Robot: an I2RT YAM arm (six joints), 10 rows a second.
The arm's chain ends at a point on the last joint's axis. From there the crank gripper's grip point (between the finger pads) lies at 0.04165 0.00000 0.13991 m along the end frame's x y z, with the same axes.
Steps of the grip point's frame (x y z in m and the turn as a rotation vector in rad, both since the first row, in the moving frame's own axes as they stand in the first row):
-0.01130 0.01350 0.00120 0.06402 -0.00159 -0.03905
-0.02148 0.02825 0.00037 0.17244 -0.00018 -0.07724
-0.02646 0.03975 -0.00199 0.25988 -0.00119 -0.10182
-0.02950 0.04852 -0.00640 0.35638 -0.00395 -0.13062
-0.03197 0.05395 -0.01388 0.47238 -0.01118 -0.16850
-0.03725 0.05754 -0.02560 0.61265 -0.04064 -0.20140
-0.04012 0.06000 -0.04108 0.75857 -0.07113 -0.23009
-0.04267 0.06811 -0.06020 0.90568 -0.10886 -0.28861
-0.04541 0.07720 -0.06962 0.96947 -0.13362 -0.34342
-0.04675 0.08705 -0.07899 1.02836 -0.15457 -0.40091
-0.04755 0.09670 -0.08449 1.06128 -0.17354 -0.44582
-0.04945 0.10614 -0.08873 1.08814 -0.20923 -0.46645
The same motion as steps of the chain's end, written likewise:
-0.01087 0.02407 0.00147 0.06402 -0.00159 -0.03905
-0.02040 0.05543 0.00271 0.17244 -0.00018 -0.07724
-0.02424 0.07982 0.00320 0.25988 -0.00119 -0.10182
-0.02539 0.10250 0.00318 0.35638 -0.00395 -0.13062
-0.02444 0.12401 0.00259 0.47238 -0.01118 -0.16850
-0.02277 0.14518 0.00077 0.61265 -0.04064 -0.20140
-0.01846 0.16386 -0.00178 0.75857 -0.07113 -0.23009
-0.01089 0.18649 -0.00513 0.90568 -0.10886 -0.28861
-0.00603 0.20120 -0.00670 0.96947 -0.13362 -0.34342
0.00011 0.21546 -0.00831 1.02836 -0.15457 -0.40091
0.00538 0.22709 -0.00924 1.06128 -0.17354 -0.44582
0.00951 0.23750 -0.01010 1.08814 -0.20923 -0.46645

